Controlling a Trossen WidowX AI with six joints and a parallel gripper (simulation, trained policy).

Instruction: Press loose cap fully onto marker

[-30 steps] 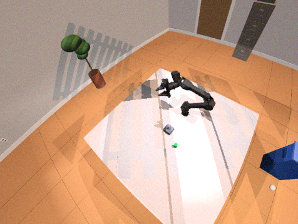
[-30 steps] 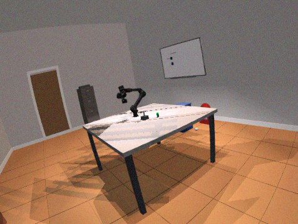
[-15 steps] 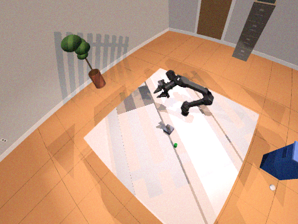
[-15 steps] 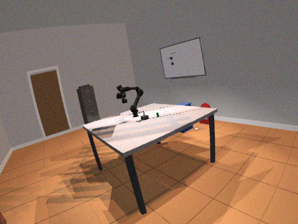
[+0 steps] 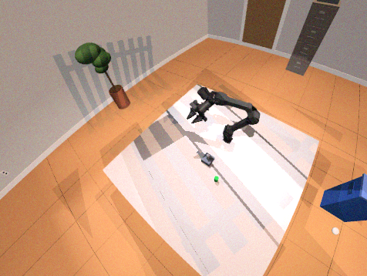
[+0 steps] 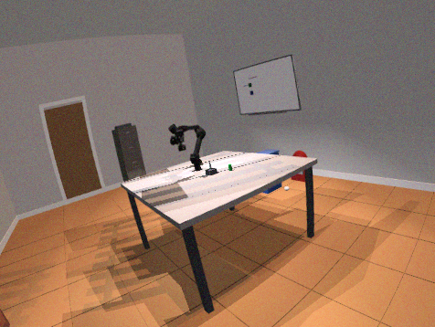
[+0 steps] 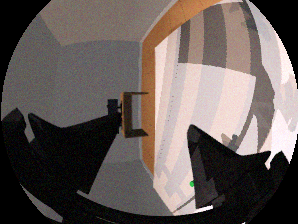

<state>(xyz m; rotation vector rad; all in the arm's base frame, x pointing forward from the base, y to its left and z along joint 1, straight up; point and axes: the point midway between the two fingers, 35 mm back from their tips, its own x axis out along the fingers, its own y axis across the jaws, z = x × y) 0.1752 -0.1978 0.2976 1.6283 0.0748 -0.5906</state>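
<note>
My gripper tip is now 320 mm to the right of the green cap, 260 mm above it and 130 mm short of it. The rest, counted from my gripper tip: grey holder block 260 mm below, 180 mm to the left, 40 mm ahead.
</note>
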